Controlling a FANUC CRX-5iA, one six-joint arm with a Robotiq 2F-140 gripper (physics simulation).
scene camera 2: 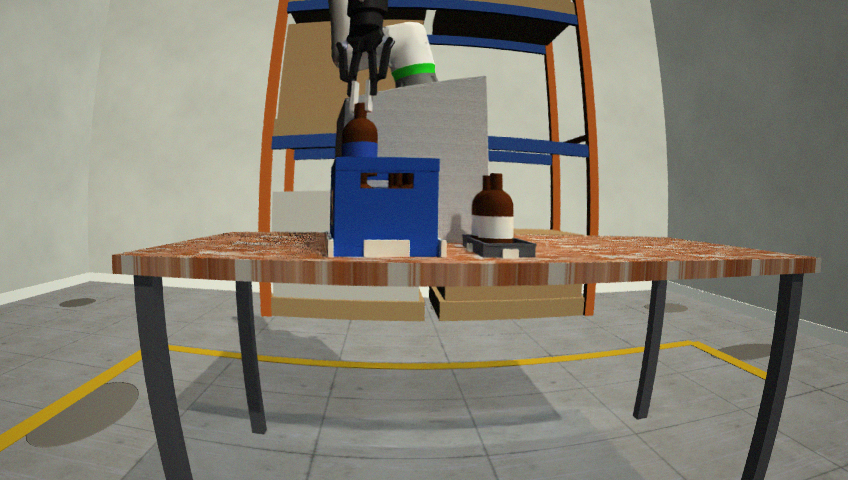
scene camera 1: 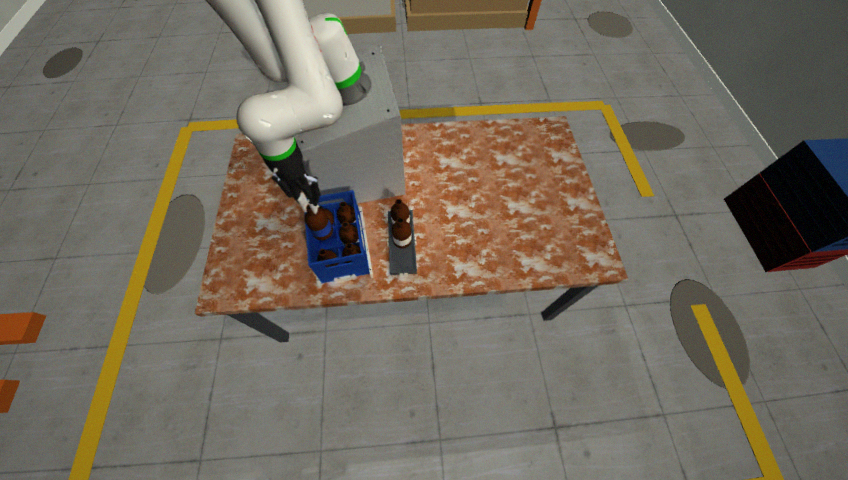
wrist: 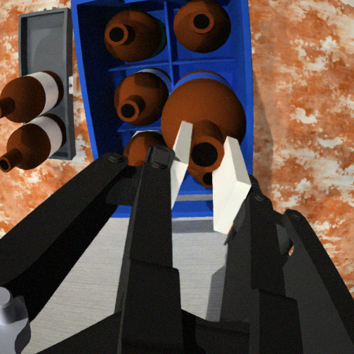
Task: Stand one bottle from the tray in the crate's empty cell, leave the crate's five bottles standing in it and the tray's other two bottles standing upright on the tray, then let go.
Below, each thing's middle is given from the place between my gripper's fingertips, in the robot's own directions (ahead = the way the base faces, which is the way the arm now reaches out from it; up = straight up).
My hand is 14 cm short of the pale block (scene camera 2: 371, 248), 5 cm to the right of it and 27 cm above it.
